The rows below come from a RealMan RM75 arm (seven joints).
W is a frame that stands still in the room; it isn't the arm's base.
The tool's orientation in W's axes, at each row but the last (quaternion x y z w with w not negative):
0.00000 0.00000 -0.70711 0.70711
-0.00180 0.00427 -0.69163 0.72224
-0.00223 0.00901 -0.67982 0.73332
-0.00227 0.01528 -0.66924 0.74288
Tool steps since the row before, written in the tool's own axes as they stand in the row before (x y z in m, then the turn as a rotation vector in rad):
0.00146 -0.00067 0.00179 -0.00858 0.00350 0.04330
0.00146 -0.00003 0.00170 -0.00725 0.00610 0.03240
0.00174 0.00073 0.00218 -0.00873 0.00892 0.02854
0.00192 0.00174 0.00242 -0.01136 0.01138 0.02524
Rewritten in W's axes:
-0.00067 -0.00146 0.00179 0.00350 0.00858 0.04330
0.00005 -0.00147 0.00169 0.00606 0.00740 0.03237
0.00089 -0.00170 0.00215 0.00870 0.00912 0.02849
0.00199 -0.00177 0.00234 0.01079 0.01205 0.02518

